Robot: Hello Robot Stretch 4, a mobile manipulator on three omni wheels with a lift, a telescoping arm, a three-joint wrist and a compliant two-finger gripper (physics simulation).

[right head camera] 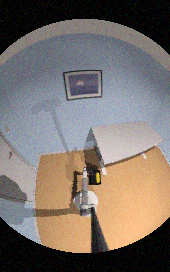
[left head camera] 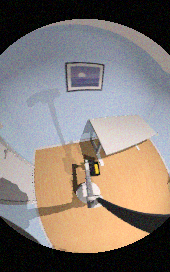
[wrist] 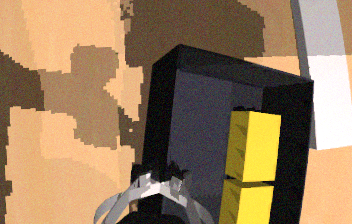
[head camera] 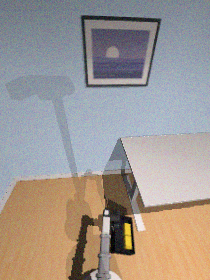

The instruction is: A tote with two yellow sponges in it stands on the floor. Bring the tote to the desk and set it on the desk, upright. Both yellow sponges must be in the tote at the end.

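Places are measured from the robot's base along level axes (x ahead, y left, z up), in centimetres.
Where they show: gripper, fingertip midpoint: (left head camera: 89, 167) (wrist: 162, 172) (head camera: 114, 230).
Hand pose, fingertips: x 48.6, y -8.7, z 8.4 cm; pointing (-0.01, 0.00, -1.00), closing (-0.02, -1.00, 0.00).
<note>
Each offset is from my fingertips to the top centre of the thing. "pt": to the spot under its first point. Level surfaces: height alone.
The black tote (head camera: 117, 241) (left head camera: 92, 170) (right head camera: 92, 179) (wrist: 200, 125) is upright, held at its left wall. One yellow sponge @(dx +3.4, dy -13.5, dz -4.5 cm) (wrist: 263, 146) lies in its right side, with the other yellow sponge @(pt dx -5.5, dy -14.1, dz -5.5 cm) (wrist: 255, 206) behind it, partly cut off by the frame edge. My gripper (wrist: 162, 172) (head camera: 115, 218) is shut on the tote's left wall. The white desk @(dz +60.9 cm) (head camera: 175, 167) (left head camera: 120, 134) (right head camera: 125, 144) stands ahead and to the right of the tote. The tote's height against the desk top is hard to tell.
The desk's pale foot (head camera: 140, 223) (wrist: 327, 80) reaches out on the floor beyond the tote's right side. A blue wall with a framed picture (head camera: 120, 52) (left head camera: 85, 77) (right head camera: 83, 85) is behind the desk. A pale door (left head camera: 17, 172) is at the left.
</note>
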